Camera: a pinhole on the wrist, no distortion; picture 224 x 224 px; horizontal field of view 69.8 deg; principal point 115.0 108.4 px. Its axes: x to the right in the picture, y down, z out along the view. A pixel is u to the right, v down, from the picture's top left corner.
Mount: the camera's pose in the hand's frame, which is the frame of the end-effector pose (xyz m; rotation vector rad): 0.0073 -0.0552 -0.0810 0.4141 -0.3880 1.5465
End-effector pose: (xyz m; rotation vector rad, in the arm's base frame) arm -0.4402 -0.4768 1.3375 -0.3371 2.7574 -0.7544
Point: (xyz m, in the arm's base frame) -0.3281 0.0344 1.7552
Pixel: behind the camera
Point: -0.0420 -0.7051 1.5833
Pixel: outside the picture
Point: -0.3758 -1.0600 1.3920
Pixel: 36.3 84.1
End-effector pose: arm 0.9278 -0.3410 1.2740 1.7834 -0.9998 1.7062
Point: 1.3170 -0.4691 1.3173
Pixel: 135.1 96.3
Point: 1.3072 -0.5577 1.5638
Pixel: 146.9 9.2
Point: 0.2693 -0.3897 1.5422
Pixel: behind the camera
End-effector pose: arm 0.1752 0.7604 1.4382 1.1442 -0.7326 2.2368
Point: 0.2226 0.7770 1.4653
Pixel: 217.0 120.0
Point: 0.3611 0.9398 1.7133
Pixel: 47.7 25.7
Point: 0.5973 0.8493 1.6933
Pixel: 79.1 108.8
